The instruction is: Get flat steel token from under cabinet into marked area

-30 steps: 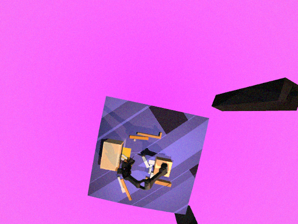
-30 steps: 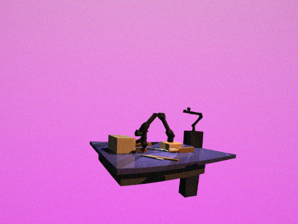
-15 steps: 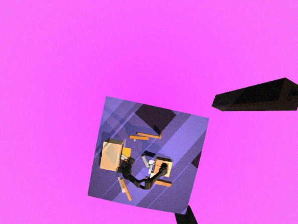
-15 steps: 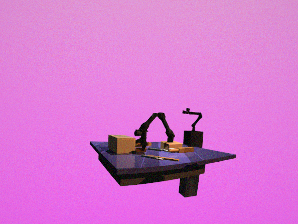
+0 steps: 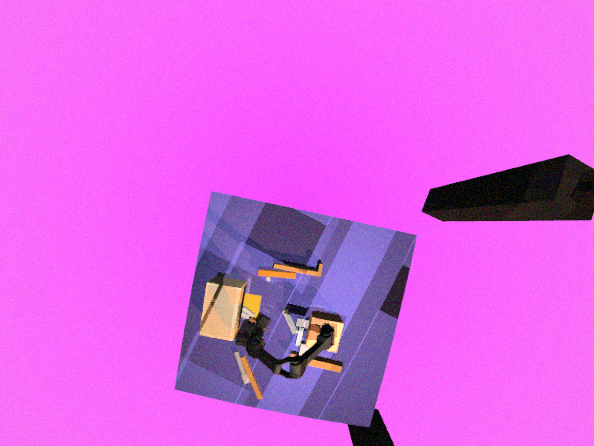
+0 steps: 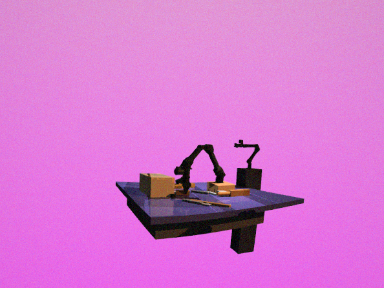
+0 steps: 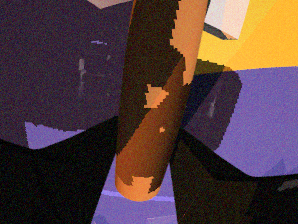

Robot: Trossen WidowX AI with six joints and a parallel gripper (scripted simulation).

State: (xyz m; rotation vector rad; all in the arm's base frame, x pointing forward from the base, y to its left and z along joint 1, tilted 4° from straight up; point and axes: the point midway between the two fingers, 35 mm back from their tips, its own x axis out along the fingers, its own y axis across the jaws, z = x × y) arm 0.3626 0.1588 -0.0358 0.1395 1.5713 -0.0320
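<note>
Now: gripper tip 16 cm past the grey bar and 9 cm to the left of it. Also, from my gripper tip: orange stick (35 cm to the left, 8 cm behind); then small white piece (10 cm ahead, 4 cm to the right); then orange bar (33 cm to the right, 3 cm ahead, 1 cm above).
</note>
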